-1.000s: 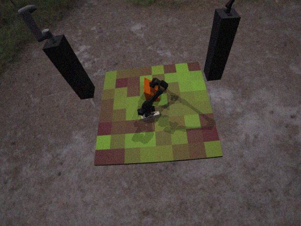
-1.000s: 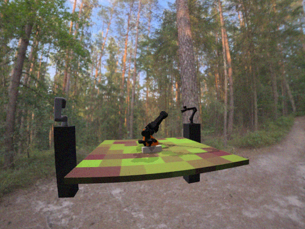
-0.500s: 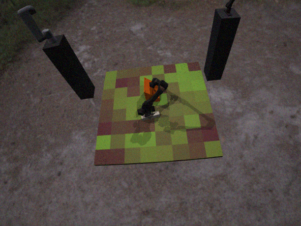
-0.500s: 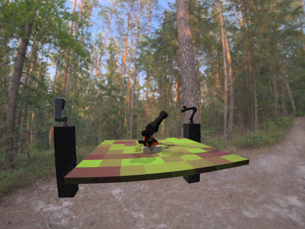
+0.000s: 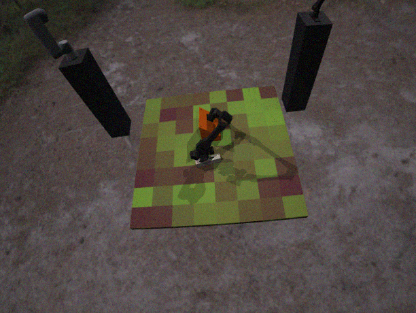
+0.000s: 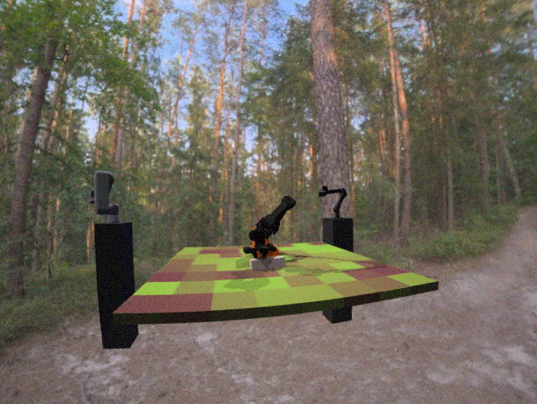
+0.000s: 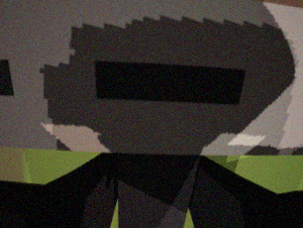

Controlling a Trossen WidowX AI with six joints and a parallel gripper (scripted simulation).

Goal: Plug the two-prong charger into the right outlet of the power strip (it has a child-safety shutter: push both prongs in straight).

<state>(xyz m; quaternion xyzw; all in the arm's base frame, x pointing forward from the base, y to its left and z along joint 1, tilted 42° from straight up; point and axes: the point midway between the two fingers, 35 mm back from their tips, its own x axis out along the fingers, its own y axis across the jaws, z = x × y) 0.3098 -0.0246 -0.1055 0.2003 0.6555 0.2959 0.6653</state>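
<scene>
Now: gripper tip 2 cm short of the dark two-prong charger and 1 cm below it.
</scene>
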